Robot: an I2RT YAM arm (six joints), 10 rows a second.
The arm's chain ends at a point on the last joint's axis. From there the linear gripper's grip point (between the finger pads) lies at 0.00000 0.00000 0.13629 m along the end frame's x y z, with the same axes.
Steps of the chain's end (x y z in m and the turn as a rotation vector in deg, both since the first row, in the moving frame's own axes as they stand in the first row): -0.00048, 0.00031, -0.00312, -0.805, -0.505, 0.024; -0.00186, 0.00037, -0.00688, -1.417, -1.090, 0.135; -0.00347, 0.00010, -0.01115, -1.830, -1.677, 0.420; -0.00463, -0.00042, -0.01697, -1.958, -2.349, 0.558; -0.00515, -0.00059, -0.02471, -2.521, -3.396, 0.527; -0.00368, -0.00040, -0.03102, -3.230, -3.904, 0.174
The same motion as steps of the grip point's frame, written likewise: -0.00168, 0.00222, -0.00314, -0.805, -0.505, 0.024; -0.00446, 0.00374, -0.00695, -1.417, -1.090, 0.135; -0.00747, 0.00444, -0.01128, -1.830, -1.677, 0.420; -0.01024, 0.00421, -0.01716, -1.958, -2.349, 0.558; -0.01325, 0.00536, -0.02508, -2.521, -3.396, 0.527; -0.01297, 0.00726, -0.03155, -3.230, -3.904, 0.174
